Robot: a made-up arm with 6 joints.
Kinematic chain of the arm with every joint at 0, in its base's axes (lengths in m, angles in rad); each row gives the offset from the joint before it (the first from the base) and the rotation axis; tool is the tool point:
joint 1: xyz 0 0 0.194 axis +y
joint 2: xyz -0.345 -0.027 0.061 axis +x
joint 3: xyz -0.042 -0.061 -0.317 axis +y
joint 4: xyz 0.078 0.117 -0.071 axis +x
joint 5: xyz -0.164 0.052 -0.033 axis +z
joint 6: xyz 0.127 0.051 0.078 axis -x
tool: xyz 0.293 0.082 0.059
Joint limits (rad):
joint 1: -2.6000..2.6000
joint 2: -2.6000..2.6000
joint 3: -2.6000..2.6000
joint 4: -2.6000..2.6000
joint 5: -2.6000..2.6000
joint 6: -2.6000..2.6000
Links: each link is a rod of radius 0.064 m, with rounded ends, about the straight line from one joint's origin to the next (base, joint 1, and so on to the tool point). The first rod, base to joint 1, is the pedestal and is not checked.
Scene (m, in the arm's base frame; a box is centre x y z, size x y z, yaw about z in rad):
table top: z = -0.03
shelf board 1: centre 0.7 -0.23 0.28 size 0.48 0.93 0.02 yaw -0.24
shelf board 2: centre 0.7 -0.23 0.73 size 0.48 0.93 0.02 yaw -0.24
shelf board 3: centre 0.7 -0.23 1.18 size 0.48 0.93 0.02 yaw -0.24
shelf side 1: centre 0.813 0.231 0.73 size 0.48 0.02 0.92 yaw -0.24
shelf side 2: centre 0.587 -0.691 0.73 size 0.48 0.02 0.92 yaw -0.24
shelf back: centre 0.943 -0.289 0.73 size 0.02 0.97 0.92 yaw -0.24
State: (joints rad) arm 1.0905 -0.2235 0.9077 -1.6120 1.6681 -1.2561
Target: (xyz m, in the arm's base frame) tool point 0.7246 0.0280 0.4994
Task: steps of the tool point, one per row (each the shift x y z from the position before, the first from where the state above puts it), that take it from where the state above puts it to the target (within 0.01 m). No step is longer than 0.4 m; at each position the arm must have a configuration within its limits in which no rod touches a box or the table.
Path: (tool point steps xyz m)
1: 0.2710 0.0228 0.2381
2: 0.3427 0.0257 0.0796
3: 0.3210 0.0224 -0.0910
4: 0.2152 0.0150 -0.2210
5: 0.0615 0.0068 -0.2726
6: 0.1287 -0.0320 0.0311
7: 0.1281 -0.0331 -0.0008
8: 0.1199 -0.0271 -0.0303

